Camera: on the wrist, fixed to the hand. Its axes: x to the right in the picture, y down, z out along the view.
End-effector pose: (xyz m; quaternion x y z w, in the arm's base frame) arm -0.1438 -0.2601 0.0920 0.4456 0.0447 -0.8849 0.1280
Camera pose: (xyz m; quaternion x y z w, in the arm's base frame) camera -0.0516 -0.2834 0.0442 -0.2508 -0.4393 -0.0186 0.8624
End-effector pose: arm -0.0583 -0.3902 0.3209 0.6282 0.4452 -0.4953 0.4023
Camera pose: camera 0.0093 -0.3138 0.3514 0.2462 -0.7134 0.1903 0.6279
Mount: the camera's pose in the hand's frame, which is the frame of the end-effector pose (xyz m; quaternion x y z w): -0.0100 0.0453 -0.0958 0.0268 0.3250 -0.9453 0.0046
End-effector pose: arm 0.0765 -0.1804 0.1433 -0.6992 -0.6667 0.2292 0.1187
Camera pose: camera 0.1621 -0.1806 0.2066 0.5557 -0.6193 -0.3205 0.4526
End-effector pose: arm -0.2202 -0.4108 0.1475 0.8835 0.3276 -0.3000 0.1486
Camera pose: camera -0.1545 -0.4053 0.2311 0.2041 -0.8770 -0.1365 0.4131
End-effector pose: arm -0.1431 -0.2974 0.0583 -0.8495 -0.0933 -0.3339 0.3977
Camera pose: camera -0.1787 -0.3972 0.0682 -0.2035 0.6832 0.6511 0.2607
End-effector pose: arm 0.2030 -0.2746 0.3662 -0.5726 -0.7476 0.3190 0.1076
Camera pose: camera 0.2923 -0.2436 0.4151 0.6033 -0.5012 -0.2663 0.5603
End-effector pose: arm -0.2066 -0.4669 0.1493 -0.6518 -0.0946 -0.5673 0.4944
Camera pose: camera -0.2409 -0.5569 0.1039 -0.2840 0.4711 0.6793 0.4858
